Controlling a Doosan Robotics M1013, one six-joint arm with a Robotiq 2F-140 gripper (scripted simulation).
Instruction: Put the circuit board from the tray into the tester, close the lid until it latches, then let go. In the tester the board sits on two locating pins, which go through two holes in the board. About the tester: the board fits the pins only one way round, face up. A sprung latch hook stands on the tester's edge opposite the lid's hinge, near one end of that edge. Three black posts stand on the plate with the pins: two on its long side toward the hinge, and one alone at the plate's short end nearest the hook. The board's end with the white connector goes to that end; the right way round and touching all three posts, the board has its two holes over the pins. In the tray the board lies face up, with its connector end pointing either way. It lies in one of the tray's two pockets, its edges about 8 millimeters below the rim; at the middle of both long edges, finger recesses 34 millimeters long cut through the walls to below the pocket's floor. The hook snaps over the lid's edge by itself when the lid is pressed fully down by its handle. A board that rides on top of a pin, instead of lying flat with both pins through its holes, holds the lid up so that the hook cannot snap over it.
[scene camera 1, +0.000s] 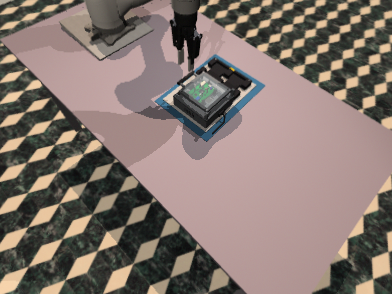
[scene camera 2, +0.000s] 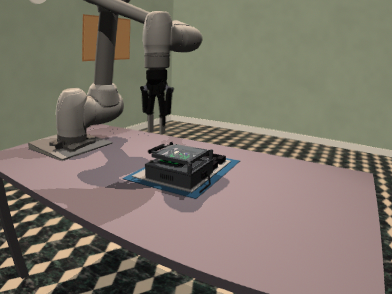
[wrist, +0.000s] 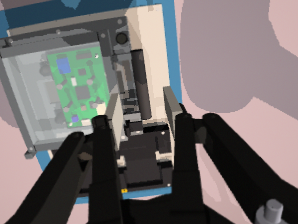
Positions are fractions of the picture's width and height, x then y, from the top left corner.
Scene:
my gripper: scene camera 1 0.48, 0.23; scene camera 2 0.40, 0.45; wrist 0.48, 0.45

